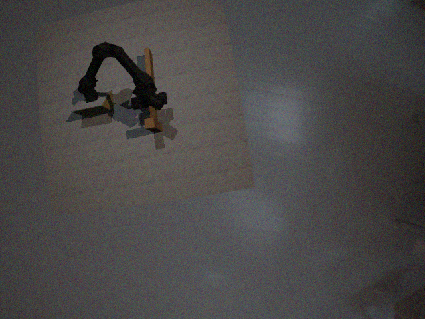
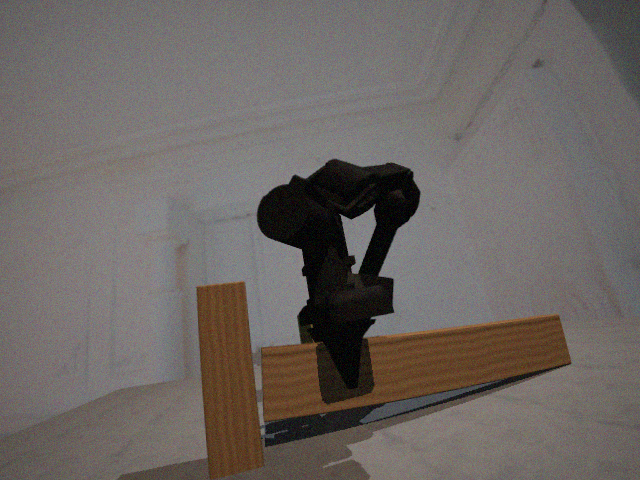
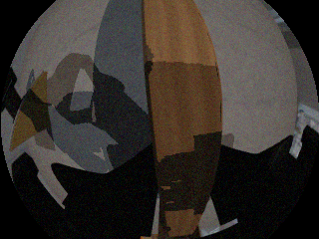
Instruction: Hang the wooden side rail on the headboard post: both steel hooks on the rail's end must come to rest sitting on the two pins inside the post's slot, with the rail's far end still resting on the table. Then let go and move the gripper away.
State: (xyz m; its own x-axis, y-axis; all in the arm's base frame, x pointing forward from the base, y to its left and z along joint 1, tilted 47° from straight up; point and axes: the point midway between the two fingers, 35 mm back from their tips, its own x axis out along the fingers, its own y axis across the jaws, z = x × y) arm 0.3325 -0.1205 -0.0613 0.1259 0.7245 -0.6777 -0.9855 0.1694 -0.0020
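My gripper tip is now 120 mm to the left of the headboard post, 40 mm below it and 10 mm past it.
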